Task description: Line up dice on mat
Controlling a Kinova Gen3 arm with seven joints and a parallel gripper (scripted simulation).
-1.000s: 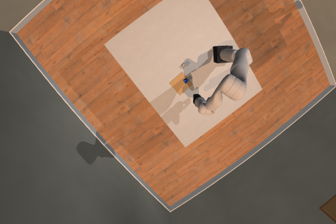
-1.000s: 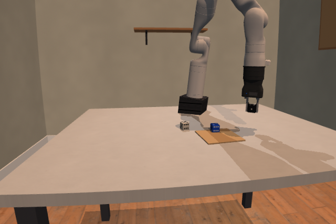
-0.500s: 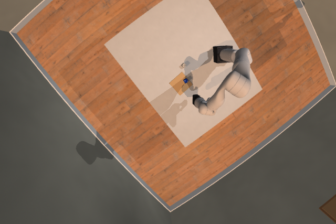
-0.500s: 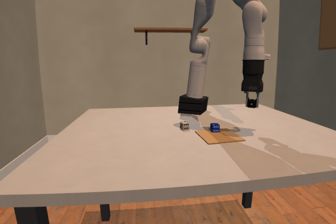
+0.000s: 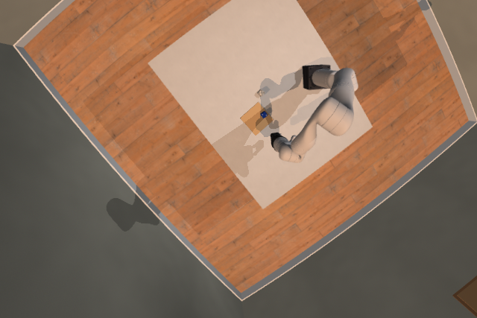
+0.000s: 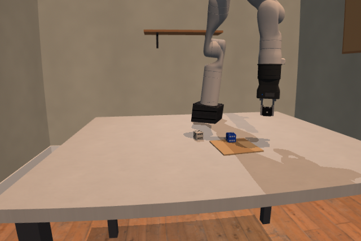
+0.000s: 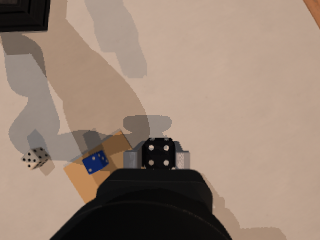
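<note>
My gripper is now 2 cm short of the mat, 13 cm to the left of it and 12 cm above it. Also, from my hand: white die 10 cm behind, 23 cm to the right, 10 cm below; blue die 3 cm behind, 12 cm to the right, 10 cm below.
</note>
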